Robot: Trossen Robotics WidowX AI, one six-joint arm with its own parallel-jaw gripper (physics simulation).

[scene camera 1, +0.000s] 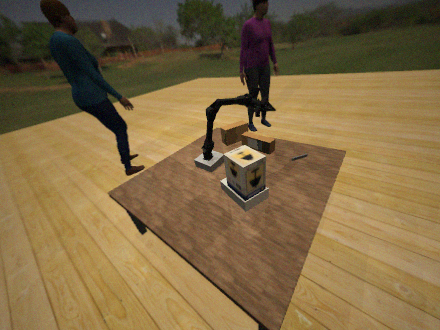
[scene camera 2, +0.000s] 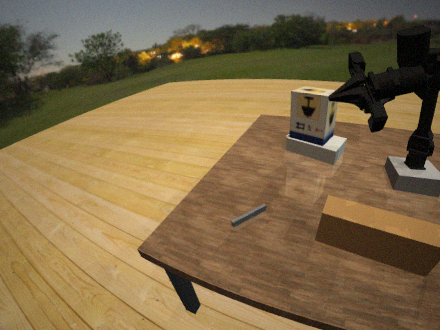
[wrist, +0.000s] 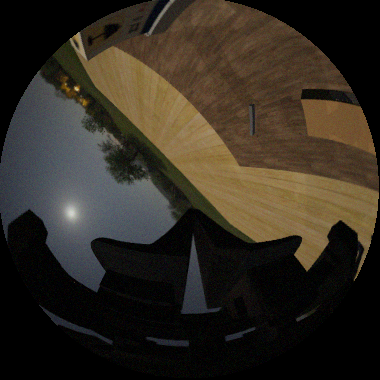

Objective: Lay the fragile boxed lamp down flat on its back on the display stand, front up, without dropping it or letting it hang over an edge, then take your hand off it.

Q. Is the gripper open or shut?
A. Shut.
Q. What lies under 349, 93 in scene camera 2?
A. The gripper.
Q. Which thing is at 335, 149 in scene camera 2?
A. A display stand.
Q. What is the gripper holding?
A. Nothing.
